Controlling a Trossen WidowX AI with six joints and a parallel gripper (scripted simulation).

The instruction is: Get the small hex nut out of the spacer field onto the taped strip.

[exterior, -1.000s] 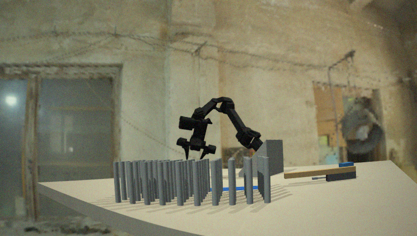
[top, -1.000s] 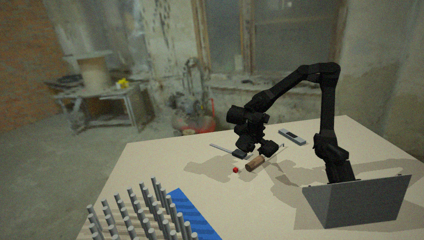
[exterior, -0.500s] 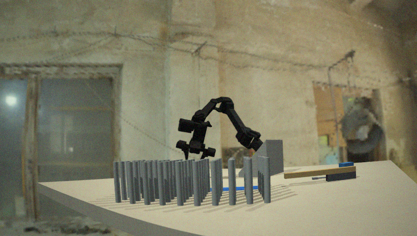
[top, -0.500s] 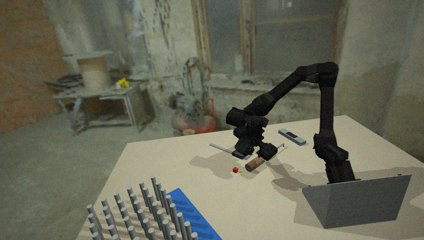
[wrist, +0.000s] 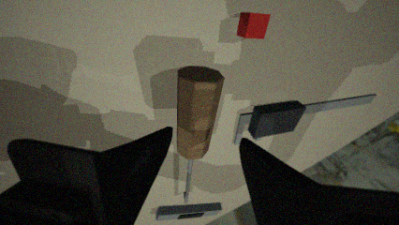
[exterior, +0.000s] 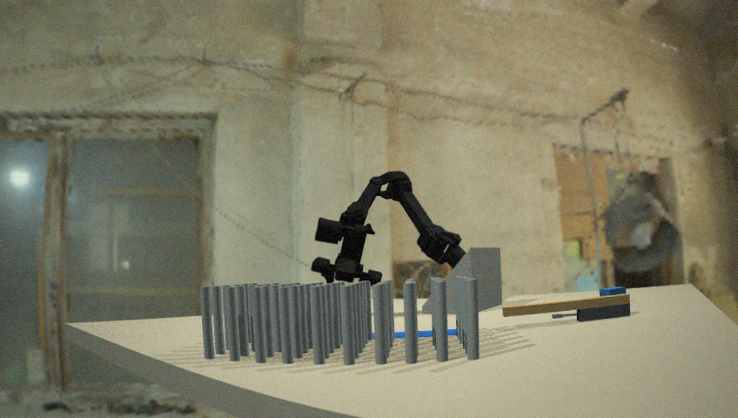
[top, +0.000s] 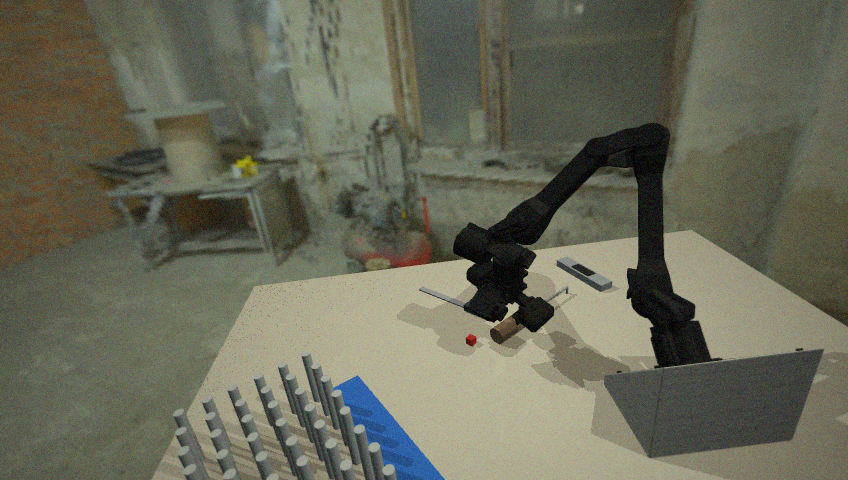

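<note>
My gripper tip is now 9 cm short of the small red cube, 1 cm to the right of it and 4 cm above it. Also, from my gripper tip: grey flat block (26 cm behind, 16 cm to the right, 3 cm below); blue taped strip (29 cm ahead, 23 cm to the left, 5 cm below).
</note>
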